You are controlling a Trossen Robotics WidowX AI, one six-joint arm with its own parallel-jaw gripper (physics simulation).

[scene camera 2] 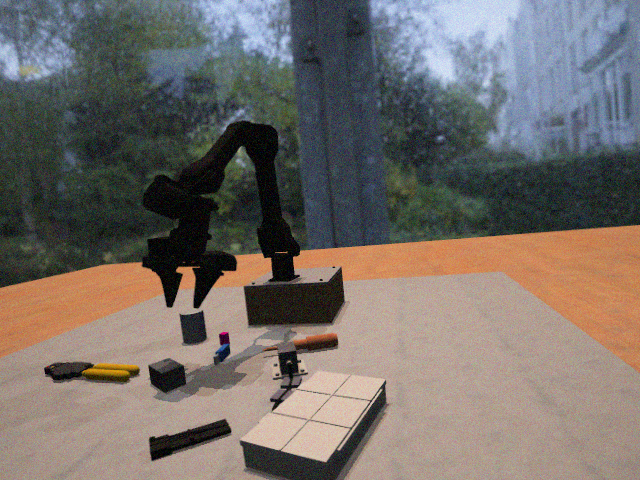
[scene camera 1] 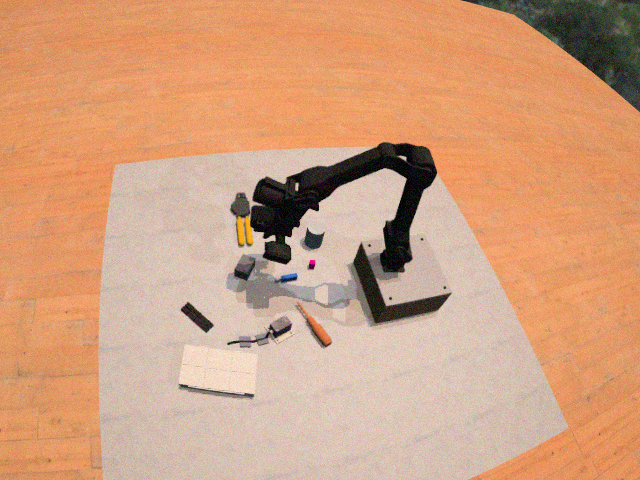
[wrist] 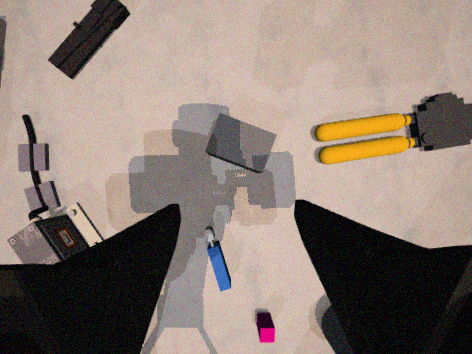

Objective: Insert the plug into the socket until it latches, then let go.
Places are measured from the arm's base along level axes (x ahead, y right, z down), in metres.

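Where they show: gripper, fingertip midpoint: (scene camera 2: 182,307) (scene camera 1: 264,247) (wrist: 237,209); arm's base, link origin: (scene camera 2: 284,278) (scene camera 1: 392,263).
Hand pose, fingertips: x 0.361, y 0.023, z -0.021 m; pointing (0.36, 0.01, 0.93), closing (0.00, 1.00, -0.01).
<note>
Things, the pixels of their centre, and the offset from my fingertips. "spot": a spot on its surface instead. Level surfaces: height alone.
- blue bar with a pale metal tip, body centre: (wrist: 217,256) (scene camera 2: 221,354) (scene camera 1: 285,278) dx -0.068, dy -0.019, dz +0.115 m
- grey mat, surface height: dz +0.126 m
- dark box with a rectangular opening, body centre: (wrist: 52,242) (scene camera 2: 287,359) (scene camera 1: 279,327) dx -0.043, dy -0.185, dz +0.103 m
- grey block, body centre: (wrist: 240,145) (scene camera 2: 167,374) (scene camera 1: 244,267) dx +0.051, dy +0.010, dz +0.108 m
- yellow-handled pliers, surface spot: (wrist: 362,127) (scene camera 2: 108,369) (scene camera 1: 241,230) spot: dx +0.067, dy +0.143, dz +0.105 m
- dark cylinder, body centre: (wrist: 362,347) (scene camera 2: 193,325) (scene camera 1: 314,234) dx -0.160, dy +0.127, dz +0.090 m
- magenta cube, body centre: (wrist: 265,326) (scene camera 2: 224,338) (scene camera 1: 312,264) dx -0.148, dy +0.031, dz +0.113 m
- orange screwdriver, body centre: (scene camera 2: 300,344) (scene camera 1: 312,323) dx -0.135, dy -0.165, dz +0.112 m
- black strip, body centre: (scene camera 2: 190,435) (wrist: 87,34) (scene camera 1: 197,316) dx +0.181, dy -0.155, dz +0.117 m
- tiled box, body centre: (scene camera 2: 322,418) (scene camera 1: 218,371) dx +0.116, dy -0.314, dz +0.108 m
The plug, a blue bar with a pale metal tip (scene camera 1: 288,277) (scene camera 2: 222,352) (wrist: 220,267), lies on the grey mat (scene camera 1: 413,372). The socket, a dark box with a rectangular opening (scene camera 1: 280,325) (scene camera 2: 287,355) (wrist: 65,238), sits on a small pale plate with a black cable behind it. In the wrist view it is at the lower left, partly covered by a finger. My gripper (scene camera 2: 183,306) (wrist: 237,209) is open and empty, pointing down high above the mat. In the wrist view the plug shows between and below the fingertips. In scene camera 1 the fingertips are hidden.
A grey block (scene camera 1: 245,267) (scene camera 2: 166,375) (wrist: 247,145) and yellow-handled pliers (scene camera 1: 244,229) (scene camera 2: 111,371) (wrist: 362,127) lie beyond the plug. A dark cylinder (scene camera 1: 314,237) (scene camera 2: 193,327) and magenta cube (scene camera 1: 312,264) (wrist: 267,334) are near. An orange screwdriver (scene camera 1: 317,330), black strip (scene camera 1: 196,316) and tiled box (scene camera 1: 218,370) surround the socket.
</note>
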